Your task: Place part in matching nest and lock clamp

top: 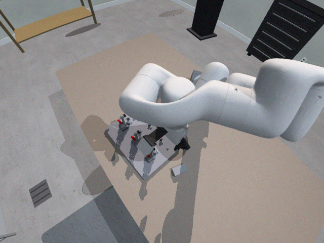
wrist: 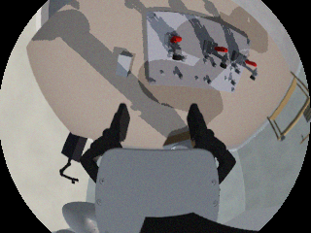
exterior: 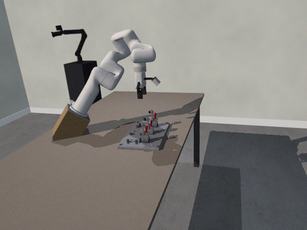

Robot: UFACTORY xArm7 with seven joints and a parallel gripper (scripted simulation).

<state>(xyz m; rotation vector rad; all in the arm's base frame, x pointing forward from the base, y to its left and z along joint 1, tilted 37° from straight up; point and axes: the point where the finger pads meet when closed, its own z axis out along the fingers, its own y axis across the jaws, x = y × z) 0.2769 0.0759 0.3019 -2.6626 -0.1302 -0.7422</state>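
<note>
Now: hand 200 mm above the grey block part, 110 mm to the right of it and 20 mm past it. Also, from my hand: grey fixture plate (200 mm below, 130 mm to the right, 70 mm ahead).
</note>
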